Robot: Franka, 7 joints.
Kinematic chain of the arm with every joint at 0, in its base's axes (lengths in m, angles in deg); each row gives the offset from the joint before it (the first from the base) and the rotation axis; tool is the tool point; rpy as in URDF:
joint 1: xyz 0 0 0.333 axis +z
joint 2: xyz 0 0 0 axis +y
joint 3: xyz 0 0 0.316 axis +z
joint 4: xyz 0.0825 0 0 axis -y
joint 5: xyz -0.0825 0 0.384 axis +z
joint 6: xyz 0 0 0 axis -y
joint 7: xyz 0.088 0 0 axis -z
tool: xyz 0 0 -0.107 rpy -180 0 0
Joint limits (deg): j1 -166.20..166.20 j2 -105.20..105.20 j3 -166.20..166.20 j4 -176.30..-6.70 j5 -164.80..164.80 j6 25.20..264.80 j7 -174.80..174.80
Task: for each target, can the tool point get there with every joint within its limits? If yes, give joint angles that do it. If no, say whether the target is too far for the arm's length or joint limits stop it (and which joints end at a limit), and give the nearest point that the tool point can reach.
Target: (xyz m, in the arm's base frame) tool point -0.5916 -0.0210 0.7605
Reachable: yes | joints -66.86 -50.72 -64.15 -90.92 -125.06 105.92 -54.52
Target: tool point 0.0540 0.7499 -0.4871
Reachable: no: too far | nearest point 0.0425 0.5901 -0.2622 | short by 0.276 m
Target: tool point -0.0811 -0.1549 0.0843
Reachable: yes | joints -26.69 -76.91 -123.24 -152.23 -53.15 65.06 -42.47
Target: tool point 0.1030 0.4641 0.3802
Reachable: yes | joints -19.77 44.58 107.55 -137.45 101.82 171.56 -108.49
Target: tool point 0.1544 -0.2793 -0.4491
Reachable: no: joint limits stop it (at a limit: joint 2) | nearest point 0.1519 -0.2748 -0.3599 | short by 0.089 m
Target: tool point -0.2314 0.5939 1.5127
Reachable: no: too far | nearest point -0.1480 0.3800 1.0878 | short by 0.483 m
